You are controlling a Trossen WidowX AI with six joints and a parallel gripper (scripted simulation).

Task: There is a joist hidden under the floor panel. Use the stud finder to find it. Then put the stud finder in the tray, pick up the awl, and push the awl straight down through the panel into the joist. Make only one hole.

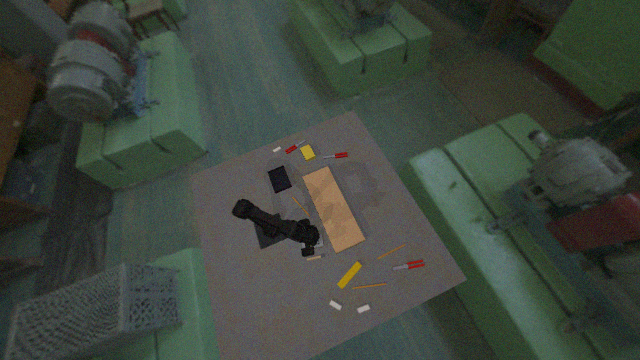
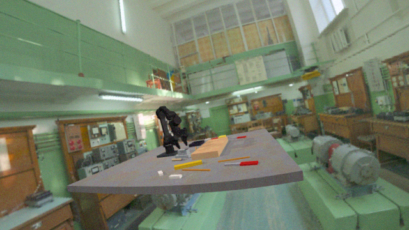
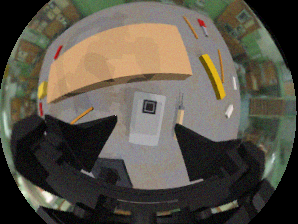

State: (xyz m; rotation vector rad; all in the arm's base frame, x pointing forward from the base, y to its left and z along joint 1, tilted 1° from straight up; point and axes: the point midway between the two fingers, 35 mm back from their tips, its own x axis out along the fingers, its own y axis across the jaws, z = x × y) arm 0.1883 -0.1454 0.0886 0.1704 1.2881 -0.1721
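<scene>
My gripper tip is now 3 cm above the stud finder and 1 cm short of it. The rest, counted from my gripper tip: yellow bar (24 cm to the right, 11 cm ahead, 6 cm below); then square indicator (2 cm below, 2 cm ahead, 1 cm to the right); then awl (9 cm to the right, 7 cm below).
</scene>
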